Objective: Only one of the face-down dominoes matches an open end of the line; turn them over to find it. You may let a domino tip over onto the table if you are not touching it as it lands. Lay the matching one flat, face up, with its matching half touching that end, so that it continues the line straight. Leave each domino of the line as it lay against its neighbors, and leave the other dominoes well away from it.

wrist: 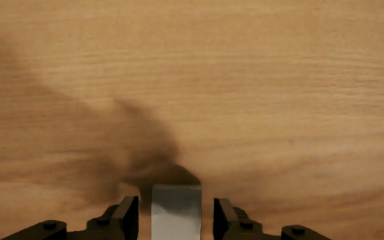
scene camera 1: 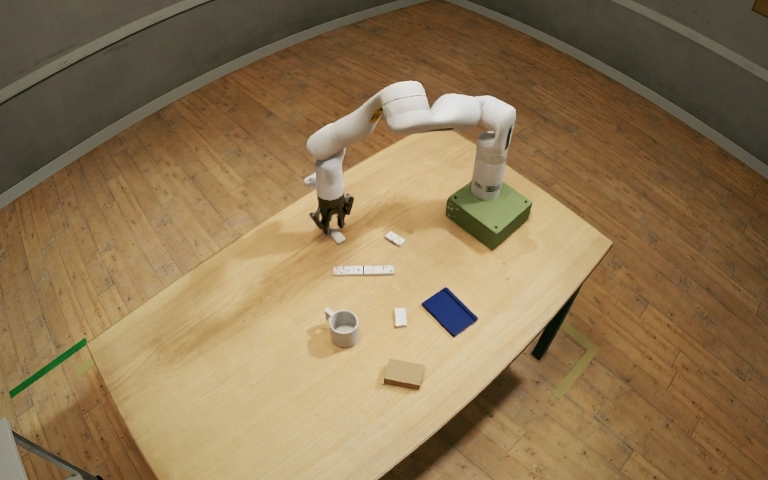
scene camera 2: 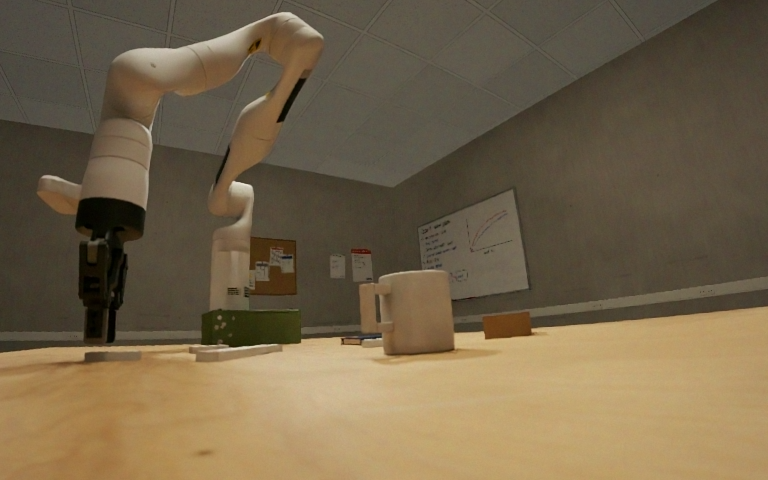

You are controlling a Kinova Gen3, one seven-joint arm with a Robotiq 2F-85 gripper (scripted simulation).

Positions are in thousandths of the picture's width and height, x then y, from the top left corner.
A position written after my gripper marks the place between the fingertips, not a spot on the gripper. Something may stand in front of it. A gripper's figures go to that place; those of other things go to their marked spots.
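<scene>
There is a wooden block (scene camera 1: 520,778), and it sits 123 cm from the lens. A grey mug (scene camera 1: 447,670) stands 131 cm from the lens, as I see it. My gripper (scene camera 1: 436,480) is 150 cm from the lens.
</scene>
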